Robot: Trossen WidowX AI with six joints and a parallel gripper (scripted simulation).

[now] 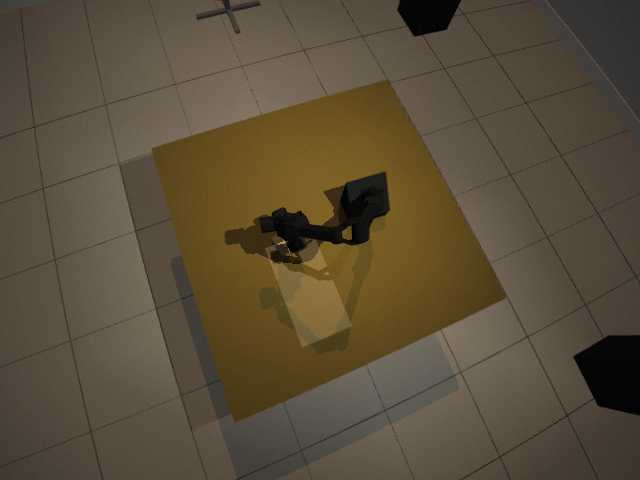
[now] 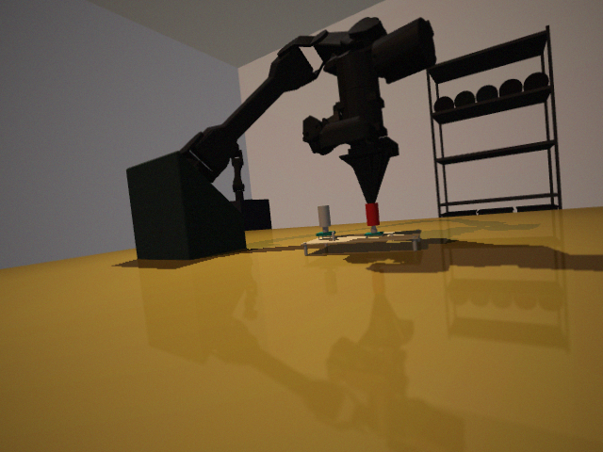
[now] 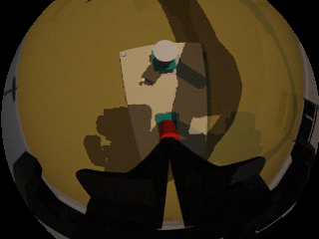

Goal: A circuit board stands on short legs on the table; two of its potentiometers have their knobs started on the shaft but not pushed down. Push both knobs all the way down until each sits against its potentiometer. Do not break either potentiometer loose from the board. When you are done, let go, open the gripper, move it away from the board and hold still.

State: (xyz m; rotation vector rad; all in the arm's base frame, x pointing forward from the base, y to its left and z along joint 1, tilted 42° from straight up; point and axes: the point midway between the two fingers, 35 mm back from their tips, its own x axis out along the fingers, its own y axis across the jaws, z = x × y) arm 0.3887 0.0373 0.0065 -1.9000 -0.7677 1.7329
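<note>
My gripper tip is now 2 cm above the red knob. The rest, counted from my gripper tip: white knob: 8 cm behind, 1 cm to the right, 2 cm below.
</note>
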